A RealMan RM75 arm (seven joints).
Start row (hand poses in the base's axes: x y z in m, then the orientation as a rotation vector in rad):
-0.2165, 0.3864, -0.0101, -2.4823, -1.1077, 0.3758
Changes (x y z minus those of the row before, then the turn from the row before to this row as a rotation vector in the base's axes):
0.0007, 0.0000, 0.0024, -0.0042, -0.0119, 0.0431
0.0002, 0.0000, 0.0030, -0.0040, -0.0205, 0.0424
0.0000, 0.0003, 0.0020, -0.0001, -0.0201, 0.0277
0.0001, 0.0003, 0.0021, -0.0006, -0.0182, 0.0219
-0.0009, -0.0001, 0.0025, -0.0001, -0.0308, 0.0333
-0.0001, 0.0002, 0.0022, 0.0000, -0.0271, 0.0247
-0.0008, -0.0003, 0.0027, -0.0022, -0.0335, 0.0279
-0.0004, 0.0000, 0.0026, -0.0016, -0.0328, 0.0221
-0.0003, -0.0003, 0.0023, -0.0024, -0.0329, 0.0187
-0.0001, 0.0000, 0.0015, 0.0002, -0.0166, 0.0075
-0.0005, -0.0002, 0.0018, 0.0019, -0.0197, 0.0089
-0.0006, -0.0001, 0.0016, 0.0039, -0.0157, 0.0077
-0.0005, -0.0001, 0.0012, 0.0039, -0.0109, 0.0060
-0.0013, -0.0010, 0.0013, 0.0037, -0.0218, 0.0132
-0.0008, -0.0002, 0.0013, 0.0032, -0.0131, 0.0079
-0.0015, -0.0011, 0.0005, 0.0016, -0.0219, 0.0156
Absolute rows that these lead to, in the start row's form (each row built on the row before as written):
-0.2158, 0.3864, -0.0077, -2.4707, -1.1679, 0.3766
-0.2156, 0.3864, -0.0047, -2.4621, -1.2306, 0.3666
-0.2156, 0.3867, -0.0027, -2.4568, -1.2740, 0.3502
-0.2155, 0.3870, -0.0006, -2.4536, -1.3093, 0.3347
-0.2164, 0.3869, 0.0019, -2.4487, -1.3641, 0.3065
-0.2165, 0.3871, 0.0041, -2.4462, -1.4064, 0.2801
-0.2173, 0.3868, 0.0068, -2.4456, -1.4558, 0.2482
-0.2177, 0.3868, 0.0094, -2.4471, -1.4974, 0.2149
-0.2180, 0.3865, 0.0117, -2.4509, -1.5350, 0.1810
-0.2181, 0.3865, 0.0132, -2.4528, -1.5511, 0.1622
-0.2186, 0.3863, 0.0150, -2.4536, -1.5697, 0.1385
-0.2192, 0.3862, 0.0166, -2.4518, -1.5845, 0.1176
-0.2197, 0.3861, 0.0178, -2.4490, -1.5951, 0.1022
-0.2210, 0.3851, 0.0191, -2.4453, -1.6191, 0.0749
-0.2218, 0.3849, 0.0204, -2.4422, -1.6331, 0.0576
-0.2233, 0.3838, 0.0209, -2.4375, -1.6607, 0.0320

